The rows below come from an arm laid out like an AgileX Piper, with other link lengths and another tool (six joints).
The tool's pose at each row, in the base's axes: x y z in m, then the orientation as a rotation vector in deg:
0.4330 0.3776 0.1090 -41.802 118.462 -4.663
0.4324 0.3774 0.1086 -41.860 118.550 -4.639
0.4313 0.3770 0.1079 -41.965 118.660 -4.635
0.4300 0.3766 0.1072 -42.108 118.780 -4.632
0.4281 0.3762 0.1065 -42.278 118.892 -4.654
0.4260 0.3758 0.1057 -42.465 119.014 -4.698
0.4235 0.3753 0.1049 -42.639 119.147 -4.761
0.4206 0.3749 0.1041 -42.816 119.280 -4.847
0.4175 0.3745 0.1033 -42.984 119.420 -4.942
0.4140 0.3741 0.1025 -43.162 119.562 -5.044
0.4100 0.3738 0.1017 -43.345 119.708 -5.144
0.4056 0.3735 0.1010 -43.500 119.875 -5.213
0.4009 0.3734 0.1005 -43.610 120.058 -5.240
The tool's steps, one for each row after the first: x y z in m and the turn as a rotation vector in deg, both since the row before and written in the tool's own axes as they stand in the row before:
0.0006 0.0002 -0.0003 -0.061 0.085 -0.012
0.0012 0.0004 -0.0005 -0.073 0.119 -0.047
0.0013 0.0005 -0.0007 -0.092 0.135 -0.071
0.0015 0.0008 -0.0012 -0.085 0.139 -0.100
0.0017 0.0009 -0.0012 -0.080 0.157 -0.118
0.0019 0.0010 -0.0016 -0.064 0.170 -0.113
0.0020 0.0013 -0.0019 -0.050 0.177 -0.124
0.0021 0.0014 -0.0020 -0.041 0.184 -0.119
0.0023 0.0016 -0.0023 -0.042 0.190 -0.128
0.0024 0.0019 -0.0027 -0.046 0.194 -0.129
0.0025 0.0021 -0.0030 -0.060 0.200 -0.094
0.0024 0.0024 -0.0033 -0.072 0.196 -0.045

